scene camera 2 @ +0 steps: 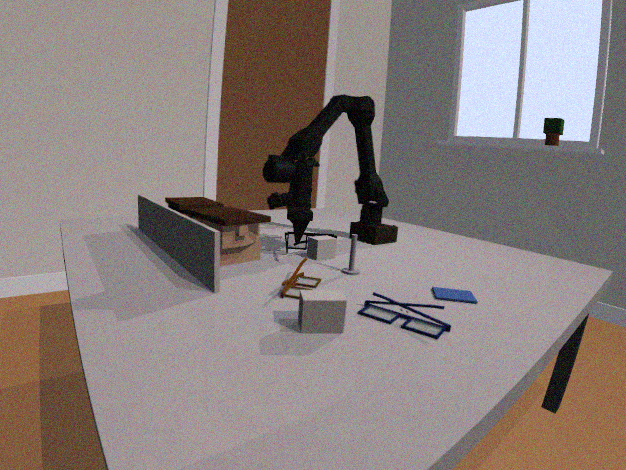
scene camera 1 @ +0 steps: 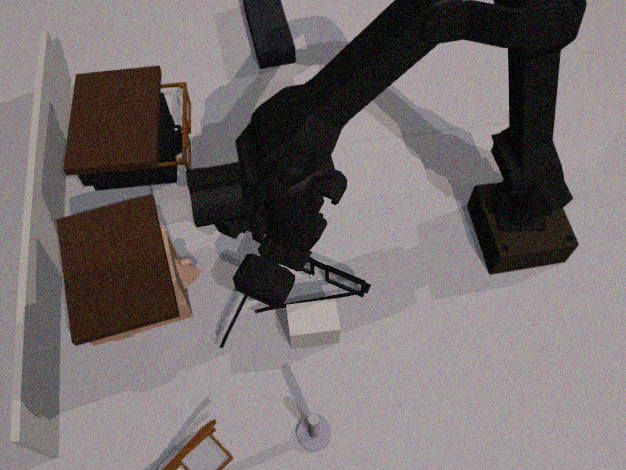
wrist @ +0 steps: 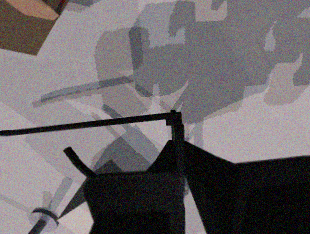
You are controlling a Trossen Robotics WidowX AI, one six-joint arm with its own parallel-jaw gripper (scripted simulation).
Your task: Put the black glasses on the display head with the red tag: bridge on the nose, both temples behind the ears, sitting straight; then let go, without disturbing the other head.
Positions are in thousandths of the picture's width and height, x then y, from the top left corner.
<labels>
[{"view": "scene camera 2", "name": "my gripper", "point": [475,516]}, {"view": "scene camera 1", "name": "my gripper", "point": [472,556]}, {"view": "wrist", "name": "my gripper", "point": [563,618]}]
</labels>
